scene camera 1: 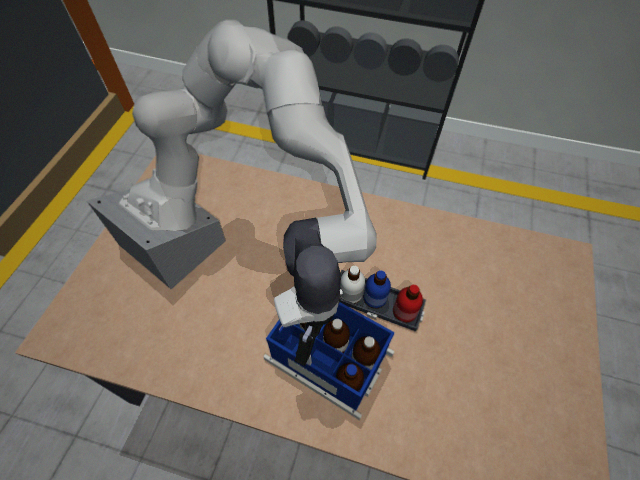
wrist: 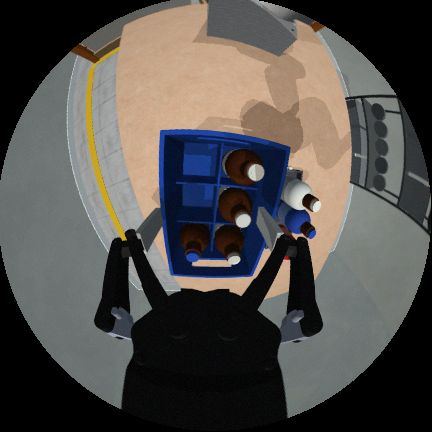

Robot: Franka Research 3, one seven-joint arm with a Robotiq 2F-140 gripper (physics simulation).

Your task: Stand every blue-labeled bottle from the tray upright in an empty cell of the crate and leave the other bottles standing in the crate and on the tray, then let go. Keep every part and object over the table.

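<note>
The blue crate [scene camera 1: 350,395] [wrist: 171,195] holds a brown bottle with a blue cap [scene camera 1: 350,377] [wrist: 194,237] and three white-capped brown bottles, such as this one [scene camera 1: 366,351] [wrist: 243,165]. Two neighbouring cells are empty, in the left column in the wrist view. The dark tray [scene camera 1: 410,324] [wrist: 296,173] beside the crate holds an upright blue bottle [scene camera 1: 377,290] [wrist: 295,220] between a white bottle [scene camera 1: 352,285] [wrist: 298,195] and a red bottle [scene camera 1: 408,304]. My gripper [scene camera 1: 305,355] [wrist: 208,215] is open and empty over the crate, hiding part of it in the scene view.
The arm's grey base block [scene camera 1: 186,255] [wrist: 245,27] stands on the tan table [scene camera 1: 491,361] [wrist: 165,75]. A light rail [scene camera 1: 315,389] runs along the crate's front side. A black rack [scene camera 1: 439,134] stands on the floor behind the table.
</note>
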